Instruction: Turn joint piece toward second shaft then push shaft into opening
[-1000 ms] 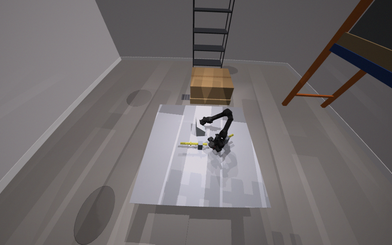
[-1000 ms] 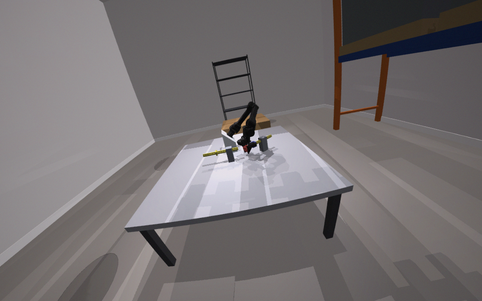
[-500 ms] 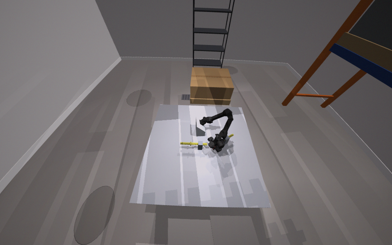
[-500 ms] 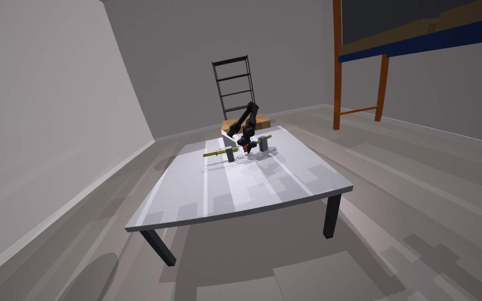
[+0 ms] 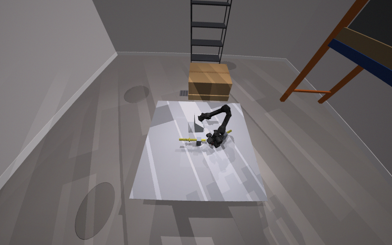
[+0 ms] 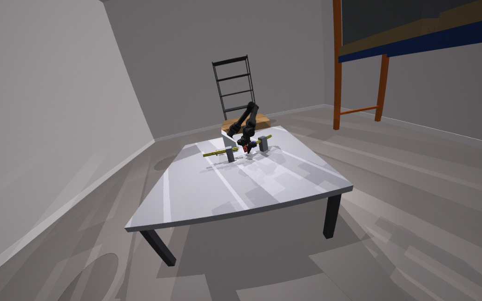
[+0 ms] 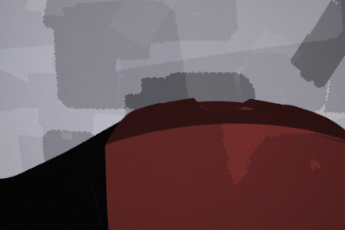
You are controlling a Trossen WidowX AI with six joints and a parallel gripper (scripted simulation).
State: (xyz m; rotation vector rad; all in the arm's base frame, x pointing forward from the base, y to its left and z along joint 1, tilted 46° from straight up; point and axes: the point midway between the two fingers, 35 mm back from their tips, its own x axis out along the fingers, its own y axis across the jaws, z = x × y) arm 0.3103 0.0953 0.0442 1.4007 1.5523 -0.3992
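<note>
Right now my gripper tip is 40 mm below the red joint piece, 10 mm to the right of it and 10 mm past it.
</note>
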